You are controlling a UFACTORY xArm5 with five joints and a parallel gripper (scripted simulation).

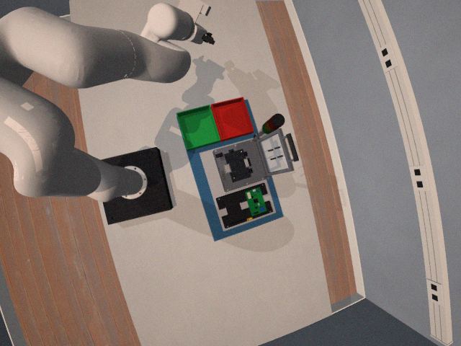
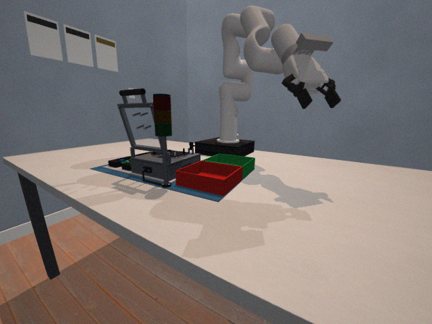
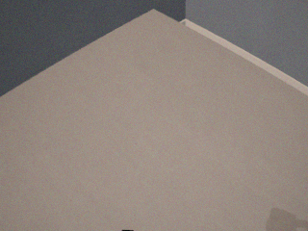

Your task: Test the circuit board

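The green circuit board lies 12 cm ahead of my hand, 64 cm to the right of it and 23 cm below it. From my hand the other things lie so: black block: 42 cm to the right, 16 cm below; red bin: 10 cm ahead, 27 cm to the right, 23 cm below; green bin: 5 cm behind, 28 cm to the right, 23 cm below.
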